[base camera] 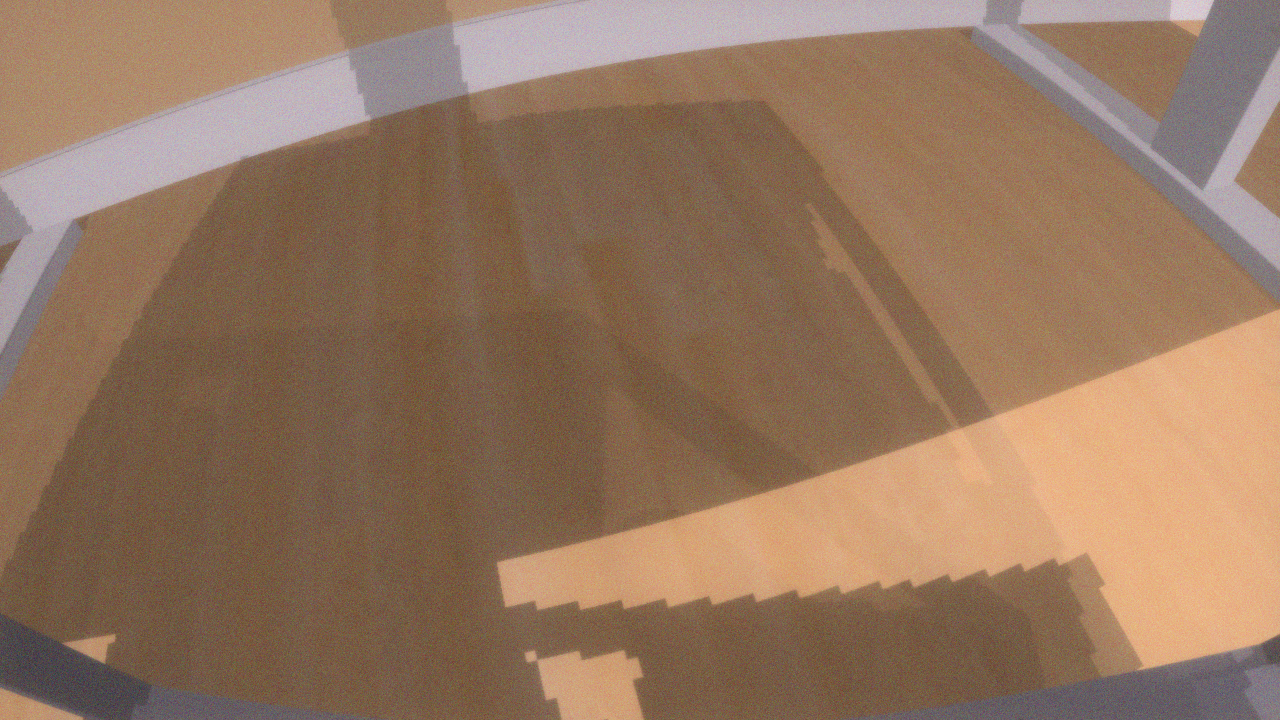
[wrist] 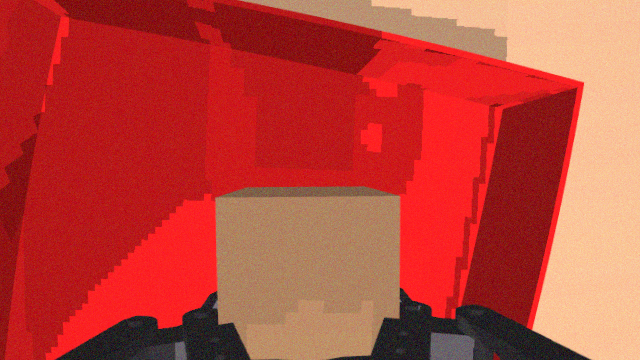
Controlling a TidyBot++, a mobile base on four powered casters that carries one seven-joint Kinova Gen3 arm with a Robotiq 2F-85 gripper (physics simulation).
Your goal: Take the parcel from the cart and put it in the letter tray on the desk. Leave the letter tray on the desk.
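Places are measured from the arm's base along level axes (x back, y right, z up), in metres.
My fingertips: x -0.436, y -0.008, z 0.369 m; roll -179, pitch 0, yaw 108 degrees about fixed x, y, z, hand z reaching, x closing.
For each thing: its top centre in the pictures, then the offset to it from my fingertips. "*": a spot on its surface instead. Level surfaces: height alone.
- parcel, a spot on its surface: (wrist: 307, 250) * dx -0.032, dy -0.010, dz +0.059 m
- red letter tray, a spot on its surface: (wrist: 557, 200) * dx -0.071, dy +0.084, dz +0.017 m
- pale desk top, height of its surface: dz -0.045 m
- wooden floor, height of its surface: dz -0.765 m
The parcel (wrist: 307, 250), a tan box, is at the lower middle of the wrist view. My gripper (wrist: 307, 299) is shut on it, with a black finger at each side. Behind and below the parcel in the wrist view is the red letter tray (wrist: 557, 200), with its walls on the left, top and right. The parcel is over the inside of the tray; its underside is hidden, so any contact with the tray floor cannot be told. The tray sits tilted in the picture on the pale desk top (wrist: 610, 175). The cart is not recognisable in these views.
In the base camera view, a pale grey frame rail (base camera: 626, 40) runs across the top, with side rails (base camera: 1100, 116) at the right and a grey post (base camera: 1208, 98). Shadows lie over the wooden floor (base camera: 1118, 447). Dark edges show at the bottom.
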